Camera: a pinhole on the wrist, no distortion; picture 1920 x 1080 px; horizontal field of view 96.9 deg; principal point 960.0 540.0 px. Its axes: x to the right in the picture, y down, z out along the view. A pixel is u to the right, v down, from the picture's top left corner.
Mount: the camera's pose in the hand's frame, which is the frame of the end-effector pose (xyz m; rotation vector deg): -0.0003 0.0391 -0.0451 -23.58 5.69 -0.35
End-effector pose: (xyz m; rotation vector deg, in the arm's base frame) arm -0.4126 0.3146 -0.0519 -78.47 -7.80 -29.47
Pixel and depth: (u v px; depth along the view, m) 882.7 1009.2 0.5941
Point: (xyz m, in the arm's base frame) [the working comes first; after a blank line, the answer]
In the camera's frame: -0.0540 0.3276 0.5941

-0.0925 0.7324 -0.4928
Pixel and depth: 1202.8 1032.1 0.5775
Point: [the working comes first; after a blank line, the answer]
In the camera's frame: 0.1648 0.3340 0.5775

0.0875 0.6364 -0.4119
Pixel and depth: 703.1 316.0 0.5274
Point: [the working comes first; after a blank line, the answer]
In the camera's frame: -0.1592 -0.1388 0.5274

-0.3498 0.8412 -0.0990
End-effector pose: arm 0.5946 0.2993 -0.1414 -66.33 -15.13 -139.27
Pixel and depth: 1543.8 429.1 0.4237
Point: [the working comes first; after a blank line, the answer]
In the camera's frame: 0.2907 -0.0552 0.4237

0.7111 0.1835 0.3253
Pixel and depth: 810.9 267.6 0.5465
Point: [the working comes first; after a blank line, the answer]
In the camera's frame: -0.0958 -0.1750 0.5465

1.0305 0.4083 0.1632
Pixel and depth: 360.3 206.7 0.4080
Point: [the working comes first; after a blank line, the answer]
In the camera's frame: -0.2876 -0.1598 0.4080

1.0489 0.4623 -0.0669
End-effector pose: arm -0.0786 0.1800 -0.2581 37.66 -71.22 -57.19
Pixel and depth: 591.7 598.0 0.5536
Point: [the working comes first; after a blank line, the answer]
In the camera's frame: -0.2396 0.0377 0.5536

-0.4563 0.5277 0.0242
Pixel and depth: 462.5 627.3 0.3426
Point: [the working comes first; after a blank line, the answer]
In the camera's frame: -0.2003 0.0352 0.3426

-0.2898 0.4517 -0.0880
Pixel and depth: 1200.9 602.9 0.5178
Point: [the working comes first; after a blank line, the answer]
In the camera's frame: 0.1466 0.0383 0.5178

-0.3896 0.1713 0.1619
